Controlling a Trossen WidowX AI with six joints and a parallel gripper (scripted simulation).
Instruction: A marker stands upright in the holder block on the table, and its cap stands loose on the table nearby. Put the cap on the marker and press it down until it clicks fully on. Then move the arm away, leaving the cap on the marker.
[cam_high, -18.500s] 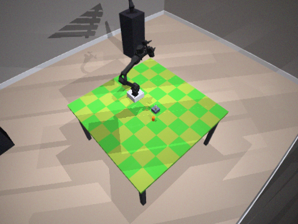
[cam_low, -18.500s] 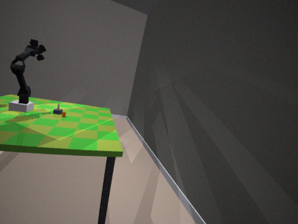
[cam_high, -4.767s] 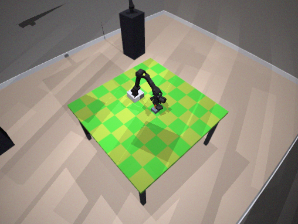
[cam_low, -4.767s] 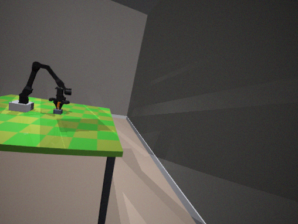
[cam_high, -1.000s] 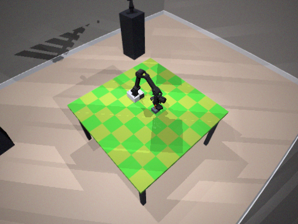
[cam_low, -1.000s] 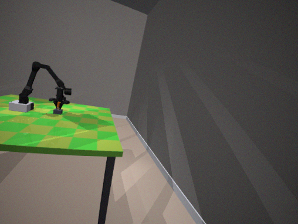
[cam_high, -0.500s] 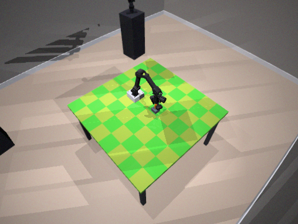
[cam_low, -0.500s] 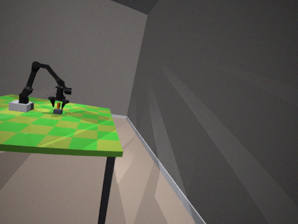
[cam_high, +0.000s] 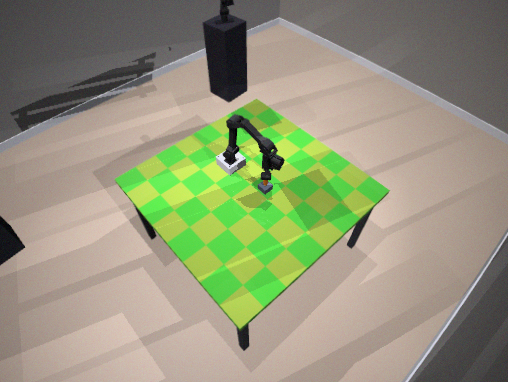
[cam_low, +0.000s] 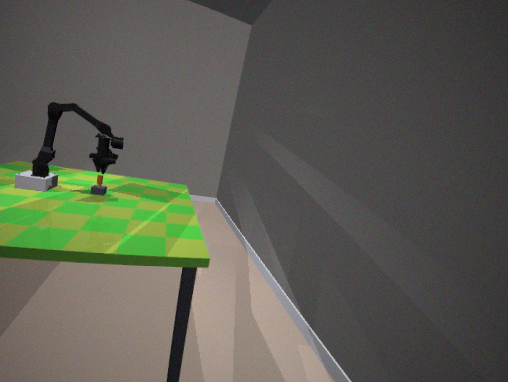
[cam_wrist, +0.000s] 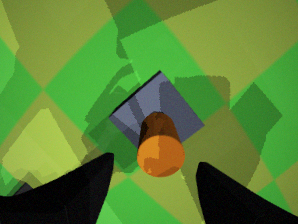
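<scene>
Right now the orange cap is 40 mm below my gripper tip. Round my gripper tip: holder block 100 mm below.
</scene>
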